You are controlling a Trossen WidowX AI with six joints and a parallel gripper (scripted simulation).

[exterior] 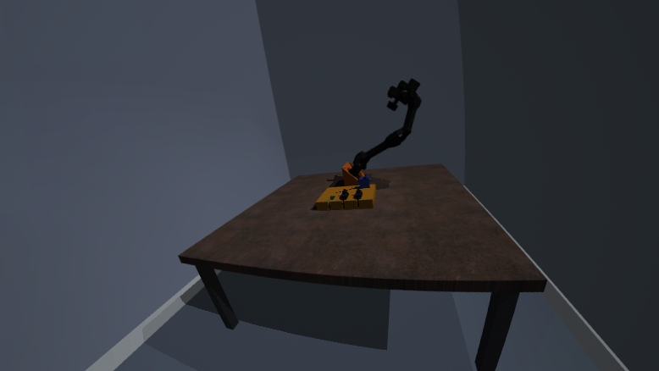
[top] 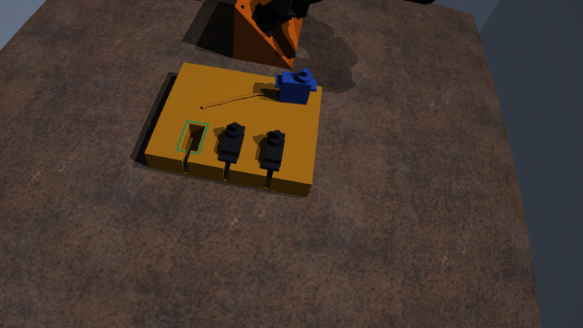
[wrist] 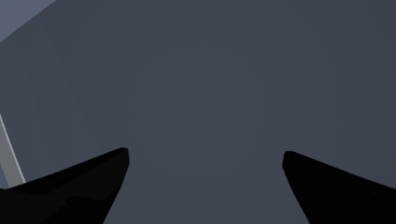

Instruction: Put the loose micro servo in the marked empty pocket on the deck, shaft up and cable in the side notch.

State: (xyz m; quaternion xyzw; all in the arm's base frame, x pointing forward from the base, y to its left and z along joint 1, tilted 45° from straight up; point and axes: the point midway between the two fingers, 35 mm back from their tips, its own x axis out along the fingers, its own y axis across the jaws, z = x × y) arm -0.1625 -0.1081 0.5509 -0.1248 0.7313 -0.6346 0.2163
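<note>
My gripper tip is now 540 mm above the yellow deck, 420 mm short of it and 280 mm to the left of it.
</note>
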